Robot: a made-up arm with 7 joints. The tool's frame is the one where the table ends. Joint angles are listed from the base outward.
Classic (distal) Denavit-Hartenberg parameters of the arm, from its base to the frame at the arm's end. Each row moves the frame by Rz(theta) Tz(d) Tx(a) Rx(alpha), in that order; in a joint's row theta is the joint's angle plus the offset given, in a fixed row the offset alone. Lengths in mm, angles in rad.
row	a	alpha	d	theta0
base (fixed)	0	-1.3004	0	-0.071
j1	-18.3	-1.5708	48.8	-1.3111
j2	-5	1.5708	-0.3	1.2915
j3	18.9	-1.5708	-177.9	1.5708
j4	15.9	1.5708	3	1.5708
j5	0	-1.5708	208.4	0
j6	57.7	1.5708	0	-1.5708
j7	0	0	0.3	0
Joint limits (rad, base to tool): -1.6..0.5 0..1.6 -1.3..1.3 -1.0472..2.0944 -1.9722..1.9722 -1.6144..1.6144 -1.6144..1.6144
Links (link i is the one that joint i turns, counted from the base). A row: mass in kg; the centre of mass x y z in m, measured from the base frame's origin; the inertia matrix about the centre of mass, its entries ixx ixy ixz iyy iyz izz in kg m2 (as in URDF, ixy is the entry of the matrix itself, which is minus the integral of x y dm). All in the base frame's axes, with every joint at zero. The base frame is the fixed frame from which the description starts. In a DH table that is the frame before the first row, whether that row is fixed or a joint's. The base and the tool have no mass.
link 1: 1.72; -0.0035 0.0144 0.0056; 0.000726 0.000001 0 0.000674 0.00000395 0.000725
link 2: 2.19; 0.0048 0.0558 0.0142; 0.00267 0 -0.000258 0.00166 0 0.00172
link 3: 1.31; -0.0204 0.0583 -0.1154; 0.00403 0 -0.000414 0.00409 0 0.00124
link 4: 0.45; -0.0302 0.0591 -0.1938; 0.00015 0 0 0.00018 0 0.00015
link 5: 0.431; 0.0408 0.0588 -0.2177; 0.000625 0 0.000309 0.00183 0 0.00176
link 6: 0.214; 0.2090 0.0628 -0.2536; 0.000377 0 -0.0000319 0.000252 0 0.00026
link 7: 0.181; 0.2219 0.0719 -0.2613; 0.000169 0 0.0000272 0.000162 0 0.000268
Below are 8 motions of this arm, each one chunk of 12 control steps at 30 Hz.
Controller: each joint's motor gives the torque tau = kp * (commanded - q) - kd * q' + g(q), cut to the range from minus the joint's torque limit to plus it. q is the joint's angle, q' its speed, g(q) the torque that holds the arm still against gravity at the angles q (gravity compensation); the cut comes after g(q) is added. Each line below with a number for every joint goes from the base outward.
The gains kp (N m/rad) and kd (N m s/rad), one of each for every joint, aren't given. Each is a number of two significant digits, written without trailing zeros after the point. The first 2 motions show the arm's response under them.
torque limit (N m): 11 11 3.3 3.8 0.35 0.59 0.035
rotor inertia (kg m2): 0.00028 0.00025 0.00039 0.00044 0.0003 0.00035 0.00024
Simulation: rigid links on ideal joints. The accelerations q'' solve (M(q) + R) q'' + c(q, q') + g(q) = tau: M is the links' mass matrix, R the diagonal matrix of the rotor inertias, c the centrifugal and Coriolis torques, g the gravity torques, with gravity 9.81 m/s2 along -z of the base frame. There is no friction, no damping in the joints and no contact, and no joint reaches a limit. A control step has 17 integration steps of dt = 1/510 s. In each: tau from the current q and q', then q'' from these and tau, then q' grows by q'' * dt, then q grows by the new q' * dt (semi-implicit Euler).
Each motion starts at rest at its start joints. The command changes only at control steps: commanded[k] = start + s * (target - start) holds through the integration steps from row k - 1 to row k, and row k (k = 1, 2, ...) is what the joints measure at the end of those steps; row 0 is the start. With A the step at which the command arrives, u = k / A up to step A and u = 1 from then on. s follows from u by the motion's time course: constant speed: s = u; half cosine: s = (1 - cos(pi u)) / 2; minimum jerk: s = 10 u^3 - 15 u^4 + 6 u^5; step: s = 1 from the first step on.
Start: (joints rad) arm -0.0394 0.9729 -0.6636 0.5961 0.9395 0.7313 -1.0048
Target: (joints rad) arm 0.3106 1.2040 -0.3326 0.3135 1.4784 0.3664 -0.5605
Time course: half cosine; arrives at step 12
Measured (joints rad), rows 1 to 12:
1: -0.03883 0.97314 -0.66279 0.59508 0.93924 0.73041 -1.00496
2: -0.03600 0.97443 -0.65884 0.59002 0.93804 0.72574 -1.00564
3: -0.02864 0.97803 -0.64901 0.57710 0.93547 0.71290 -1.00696
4: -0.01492 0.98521 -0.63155 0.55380 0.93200 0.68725 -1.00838
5: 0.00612 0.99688 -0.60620 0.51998 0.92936 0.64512 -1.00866
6: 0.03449 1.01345 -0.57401 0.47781 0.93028 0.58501 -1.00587
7: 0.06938 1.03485 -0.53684 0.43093 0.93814 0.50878 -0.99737
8: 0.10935 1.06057 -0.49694 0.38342 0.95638 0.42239 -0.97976
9: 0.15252 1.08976 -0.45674 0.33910 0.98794 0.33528 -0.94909
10: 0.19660 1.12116 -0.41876 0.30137 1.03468 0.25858 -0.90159
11: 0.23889 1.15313 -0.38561 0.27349 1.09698 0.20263 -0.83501
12: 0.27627 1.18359 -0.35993 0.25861 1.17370 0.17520 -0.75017
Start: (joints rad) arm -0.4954 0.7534 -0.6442 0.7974 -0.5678 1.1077 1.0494
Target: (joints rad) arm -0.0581 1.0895 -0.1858 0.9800 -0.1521 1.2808 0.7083
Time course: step
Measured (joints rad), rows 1 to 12:
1: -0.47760 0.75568 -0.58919 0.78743 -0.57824 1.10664 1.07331
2: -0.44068 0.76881 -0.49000 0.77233 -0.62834 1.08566 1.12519
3: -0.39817 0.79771 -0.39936 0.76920 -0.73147 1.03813 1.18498
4: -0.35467 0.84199 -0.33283 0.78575 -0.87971 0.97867 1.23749
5: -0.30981 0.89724 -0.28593 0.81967 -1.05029 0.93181 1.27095
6: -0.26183 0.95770 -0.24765 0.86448 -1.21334 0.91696 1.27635
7: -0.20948 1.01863 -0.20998 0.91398 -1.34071 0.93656 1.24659
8: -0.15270 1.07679 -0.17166 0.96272 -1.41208 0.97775 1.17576
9: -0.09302 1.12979 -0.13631 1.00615 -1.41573 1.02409 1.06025
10: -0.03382 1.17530 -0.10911 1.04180 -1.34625 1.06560 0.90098
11: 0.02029 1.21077 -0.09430 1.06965 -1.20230 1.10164 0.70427
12: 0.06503 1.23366 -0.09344 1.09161 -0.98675 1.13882 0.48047
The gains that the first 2 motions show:
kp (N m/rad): 3 5.8 1.6 3.1 0.046 0.17 0.024
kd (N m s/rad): 0.19 0.25 0.097 0.13 0.0025 0.0066 0.0013
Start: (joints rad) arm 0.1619 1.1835 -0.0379 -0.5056 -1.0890 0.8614 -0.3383
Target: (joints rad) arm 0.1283 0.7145 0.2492 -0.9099 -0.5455 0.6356 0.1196
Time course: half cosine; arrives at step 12
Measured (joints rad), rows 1 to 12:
1: 0.16210 1.18288 -0.03720 -0.50622 -1.08817 0.86255 -0.33867
2: 0.16306 1.17952 -0.03363 -0.50947 -1.08365 0.86812 -0.34043
3: 0.16544 1.17016 -0.02441 -0.51837 -1.07091 0.88153 -0.34458
4: 0.16945 1.15133 -0.00760 -0.53589 -1.04523 0.90350 -0.35133
5: 0.17466 1.12030 0.01682 -0.56418 -1.00335 0.93043 -0.35987
6: 0.18007 1.07568 0.04695 -0.60394 -0.94487 0.95462 -0.36825
7: 0.18453 1.01789 0.07957 -0.65394 -0.87283 0.96587 -0.37336
8: 0.18710 0.94921 0.11114 -0.71103 -0.79332 0.95396 -0.37121
9: 0.18719 0.87373 0.13870 -0.77064 -0.71393 0.91159 -0.35770
10: 0.18456 0.79691 0.16037 -0.82785 -0.64169 0.83664 -0.32968
11: 0.17910 0.72501 0.17550 -0.87833 -0.58135 0.73326 -0.28574
12: 0.17083 0.66439 0.18461 -0.91904 -0.53477 0.61118 -0.22619

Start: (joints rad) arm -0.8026 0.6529 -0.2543 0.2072 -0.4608 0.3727 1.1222
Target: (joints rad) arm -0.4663 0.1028 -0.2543 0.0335 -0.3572 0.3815 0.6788
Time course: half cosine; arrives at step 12
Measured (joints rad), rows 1 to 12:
1: -0.80233 0.65227 -0.25346 0.20678 -0.46006 0.37361 1.12181
2: -0.80094 0.64891 -0.24918 0.20471 -0.45608 0.37761 1.11960
3: -0.79717 0.63959 -0.23809 0.19938 -0.44500 0.38607 1.11310
4: -0.78987 0.62095 -0.21779 0.18946 -0.42282 0.39753 1.09924
5: -0.77829 0.59037 -0.18812 0.17408 -0.38650 0.40756 1.07491
6: -0.76219 0.54648 -0.15145 0.15297 -0.33473 0.41016 1.03750
7: -0.74174 0.48954 -0.11231 0.12665 -0.26849 0.40008 0.98555
8: -0.71728 0.42148 -0.07630 0.09670 -0.19116 0.37499 0.91923
9: -0.68919 0.34581 -0.04909 0.06570 -0.10831 0.33689 0.84071
10: -0.65783 0.26730 -0.03550 0.03689 -0.02698 0.29205 0.75418
11: -0.62373 0.19154 -0.03910 0.01367 0.04512 0.24914 0.66552
12: -0.58794 0.12431 -0.06183 -0.00092 0.10045 0.21656 0.58161

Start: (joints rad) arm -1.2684 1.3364 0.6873 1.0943 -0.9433 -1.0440 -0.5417
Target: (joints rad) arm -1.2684 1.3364 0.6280 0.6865 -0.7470 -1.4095 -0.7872
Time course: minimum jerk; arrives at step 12
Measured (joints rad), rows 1 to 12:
1: -1.26828 1.33634 0.68736 1.09399 -0.94361 -1.04396 -0.54175
2: -1.26740 1.33588 0.68772 1.09155 -0.94619 -1.04382 -0.54217
3: -1.26461 1.33439 0.68851 1.08331 -0.95532 -1.04410 -0.54376
4: -1.25896 1.33126 0.68933 1.06516 -0.97636 -1.04667 -0.54771
5: -1.25046 1.32622 0.68925 1.03420 -1.01335 -1.05497 -0.55543
6: -1.24034 1.31960 0.68714 0.98997 -1.06706 -1.07332 -0.56820
7: -1.23072 1.31233 0.68202 0.93464 -1.13394 -1.10556 -0.58682
8: -1.22410 1.30574 0.67321 0.87271 -1.20633 -1.15337 -0.61091
9: -1.22260 1.30125 0.66059 0.81023 -1.27352 -1.21496 -0.63821
10: -1.22745 1.29993 0.64471 0.75370 -1.32361 -1.28481 -0.66436
11: -1.23861 1.30215 0.62697 0.70867 -1.34591 -1.35486 -0.68374
12: -1.25453 1.30748 0.60975 0.67808 -1.33341 -1.41644 -0.69163

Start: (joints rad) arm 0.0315 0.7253 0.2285 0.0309 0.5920 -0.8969 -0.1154
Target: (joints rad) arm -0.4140 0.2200 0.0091 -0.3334 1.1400 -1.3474 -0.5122
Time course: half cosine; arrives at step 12
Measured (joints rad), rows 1 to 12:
1: 0.03141 0.72470 0.22893 0.03040 0.59297 -0.89668 -0.11533
2: 0.03082 0.72147 0.23108 0.02780 0.59794 -0.89579 -0.11509
3: 0.02888 0.71243 0.23659 0.02081 0.61109 -0.89425 -0.11473
4: 0.02433 0.69423 0.24635 0.00729 0.63590 -0.89318 -0.11475
5: 0.01566 0.66417 0.25988 -0.01421 0.67403 -0.89487 -0.11610
6: 0.00146 0.62085 0.27508 -0.04405 0.72496 -0.90240 -0.11999
7: -0.01927 0.56449 0.28847 -0.08131 0.78614 -0.91903 -0.12758
8: -0.04695 0.49706 0.29574 -0.12359 0.85358 -0.94750 -0.13972
9: -0.08136 0.42217 0.29244 -0.16716 0.92266 -0.98919 -0.15677
10: -0.12186 0.34475 0.27464 -0.20750 0.98898 -1.04327 -0.17861
11: -0.16748 0.27062 0.23960 -0.24019 1.04916 -1.10589 -0.20482
12: -0.21722 0.20577 0.18638 -0.26215 1.10121 -1.16979 -0.23484

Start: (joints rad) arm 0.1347 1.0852 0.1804 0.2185 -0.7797 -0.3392 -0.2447
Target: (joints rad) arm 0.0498 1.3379 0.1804 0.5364 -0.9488 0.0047 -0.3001
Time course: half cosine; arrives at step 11
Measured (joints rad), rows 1 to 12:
1: 0.13442 1.08560 0.17977 0.21933 -0.77972 -0.34015 -0.24464
2: 0.13304 1.08765 0.17674 0.22344 -0.77975 -0.34387 -0.24434
3: 0.12956 1.09317 0.16933 0.23389 -0.77965 -0.35016 -0.24355
4: 0.12330 1.10386 0.15644 0.25290 -0.77913 -0.35460 -0.24218
5: 0.11407 1.12077 0.13827 0.28104 -0.77775 -0.34904 -0.24050
6: 0.10227 1.14406 0.11634 0.31709 -0.77506 -0.32384 -0.23953
7: 0.08882 1.17290 0.09324 0.35844 -0.77083 -0.27120 -0.24137
8: 0.07507 1.20562 0.07242 0.40185 -0.76531 -0.18852 -0.24919
9: 0.06272 1.23999 0.05773 0.44438 -0.75940 -0.08101 -0.26634
10: 0.05374 1.27352 0.05296 0.48395 -0.75447 0.03806 -0.29456
11: 0.05019 1.30387 0.06136 0.51913 -0.75163 0.15077 -0.33221
12: 0.05317 1.32943 0.08383 0.54921 -0.75109 0.23960 -0.37412

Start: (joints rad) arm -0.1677 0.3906 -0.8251 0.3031 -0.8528 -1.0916 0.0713
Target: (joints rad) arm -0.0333 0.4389 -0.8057 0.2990 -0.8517 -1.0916 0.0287
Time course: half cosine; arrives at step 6
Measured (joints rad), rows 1 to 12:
1: -0.16745 0.39075 -0.82491 0.30267 -0.85272 -1.09093 0.07119
2: -0.16616 0.39153 -0.82394 0.30066 -0.85209 -1.08789 0.07058
3: -0.16275 0.39354 -0.82148 0.29593 -0.84983 -1.08109 0.06889
4: -0.15644 0.39719 -0.81715 0.28849 -0.84439 -1.07125 0.06553
5: -0.14707 0.40246 -0.81119 0.27982 -0.83426 -1.06155 0.06006
6: -0.13528 0.40887 -0.80444 0.27249 -0.81877 -1.05671 0.05229
7: -0.12208 0.41576 -0.79795 0.26887 -0.79855 -1.06040 0.04228
8: -0.10826 0.42268 -0.79239 0.26984 -0.77560 -1.07283 0.03019
9: -0.09419 0.42944 -0.78809 0.27469 -0.75275 -1.09102 0.01624
10: -0.08007 0.43598 -0.78516 0.28192 -0.73300 -1.11060 0.00083
11: -0.06598 0.44225 -0.78362 0.28995 -0.71890 -1.12748 -0.01545
12: -0.05206 0.44811 -0.78344 0.29756 -0.71217 -1.13882 -0.03175

